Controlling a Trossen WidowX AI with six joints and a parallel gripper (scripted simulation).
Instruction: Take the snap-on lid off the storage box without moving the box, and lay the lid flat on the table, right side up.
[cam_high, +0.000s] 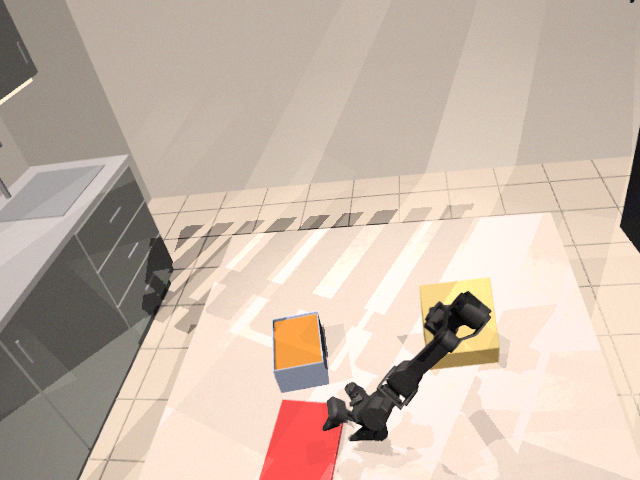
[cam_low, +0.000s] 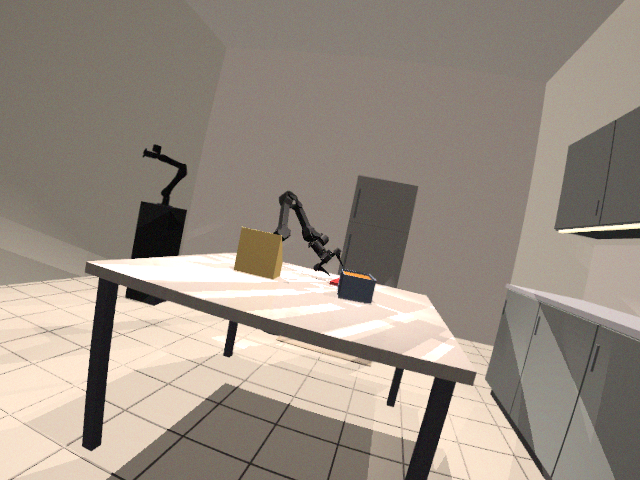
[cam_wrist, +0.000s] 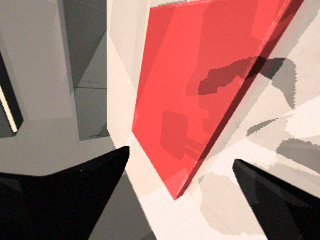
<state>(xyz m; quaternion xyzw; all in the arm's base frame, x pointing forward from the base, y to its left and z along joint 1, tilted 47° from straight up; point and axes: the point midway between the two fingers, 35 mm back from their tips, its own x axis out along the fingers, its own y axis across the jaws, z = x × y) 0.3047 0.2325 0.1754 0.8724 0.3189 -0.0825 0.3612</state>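
My gripper tip is now 100 mm short of the red lid, 20 mm to the left of it and 50 mm above it. Round my gripper tip: storage box (110 mm ahead, 310 mm to the right, 10 mm below).
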